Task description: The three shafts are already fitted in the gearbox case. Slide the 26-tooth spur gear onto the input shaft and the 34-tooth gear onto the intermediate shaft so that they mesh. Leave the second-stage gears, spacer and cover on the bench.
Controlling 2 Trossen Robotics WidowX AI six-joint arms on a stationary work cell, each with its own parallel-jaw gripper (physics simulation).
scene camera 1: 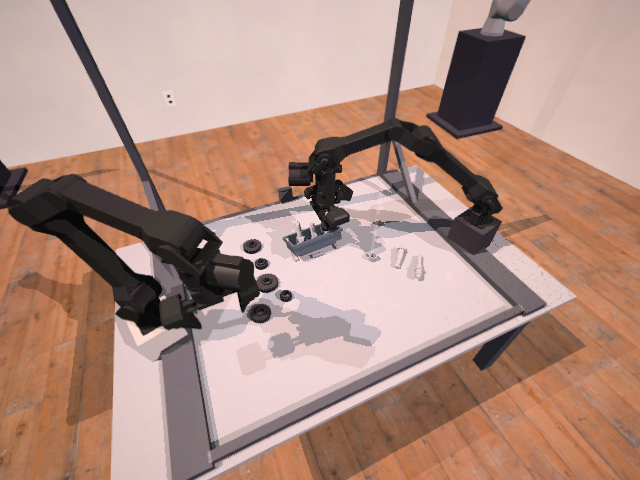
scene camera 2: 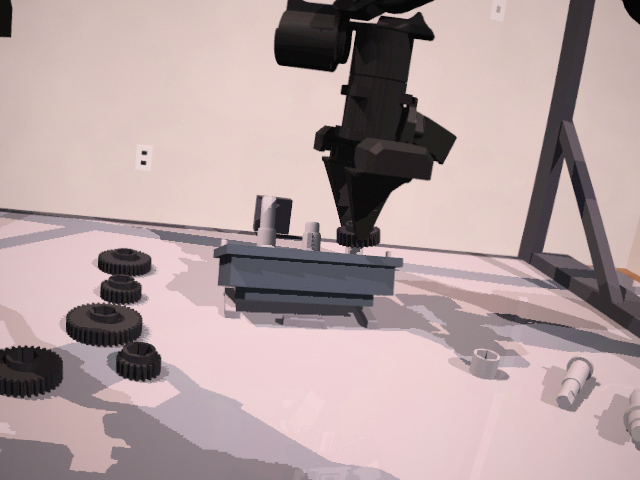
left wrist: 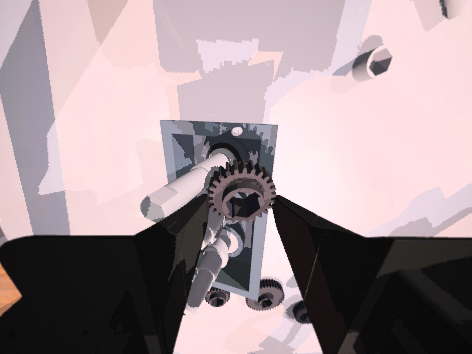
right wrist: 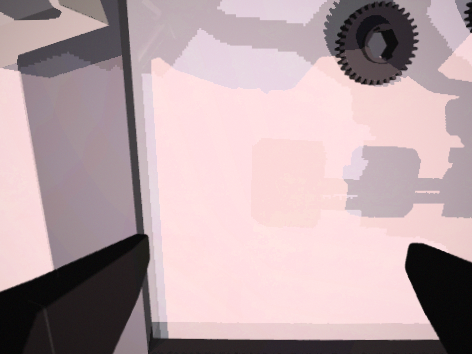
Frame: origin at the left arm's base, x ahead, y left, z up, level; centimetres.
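Seen in the pictures: left gripper, between the fingertips: (scene camera 1: 326, 225) (scene camera 2: 353, 234) (left wrist: 241, 200); right gripper, between the fingertips: (scene camera 1: 222, 319) (right wrist: 276, 251); left arm's base, origin of its link: (scene camera 1: 478, 219); right arm's base, origin of its link: (scene camera 1: 152, 319).
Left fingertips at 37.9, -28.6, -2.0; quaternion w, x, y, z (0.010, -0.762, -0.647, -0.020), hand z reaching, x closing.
Observation:
Pixels of each thing's top centre, then the offset from my left fingertips to it, as dx, dy, dz. "spot": a spot on its surface instead.
- small dark spur gear, centre of its top: (left wrist: 244, 205) (scene camera 2: 360, 221) -0.5, +0.1, +1.5
- gearbox case, centre of its top: (left wrist: 223, 236) (scene camera 2: 309, 238) (scene camera 1: 313, 230) +3.9, -1.8, -1.1
- right-end shaft, a spot on its surface: (scene camera 2: 354, 250) spot: -1.2, -1.3, -2.1
- long shaft, a spot on its surface: (left wrist: 185, 188) spot: -2.2, -2.9, +1.7
- tall left shaft, a spot on its surface: (scene camera 2: 266, 222) spot: +8.1, -3.6, -0.1
- shorter middle shaft, a spot on its surface: (scene camera 2: 311, 237) spot: +3.6, -2.1, -1.1
- pale spacer ring, centre of its top: (scene camera 2: 487, 354) (left wrist: 380, 62) (scene camera 1: 373, 255) -7.9, +14.4, -6.9
My left gripper (scene camera 1: 326, 226) (scene camera 2: 356, 235) (left wrist: 241, 200) is shut on a small dark spur gear (scene camera 2: 343, 237) (left wrist: 218, 194), held about level above the right end of the gearbox case (scene camera 1: 316, 246) (scene camera 2: 310, 273) (left wrist: 270, 145). Part of the right-end shaft (scene camera 2: 354, 250) shows under it. In the left wrist view, a long shaft (left wrist: 185, 188) passes beside the gear, outside its bore. The tall left shaft (scene camera 2: 266, 222) and shorter middle shaft (scene camera 2: 311, 237) are bare. My right gripper (scene camera 1: 222, 318) (right wrist: 276, 251) is open and empty. I cannot tell which bench gear has 34 teeth.
Several dark gears, including a wide one (scene camera 1: 267, 282) (scene camera 2: 103, 333) and a nearer one (scene camera 1: 259, 313) (right wrist: 360, 65), lie left of the case. A pale spacer ring (scene camera 1: 371, 256) (scene camera 2: 484, 367) and two pale stepped rods (scene camera 1: 398, 257) (scene camera 1: 419, 267) lie to its right.

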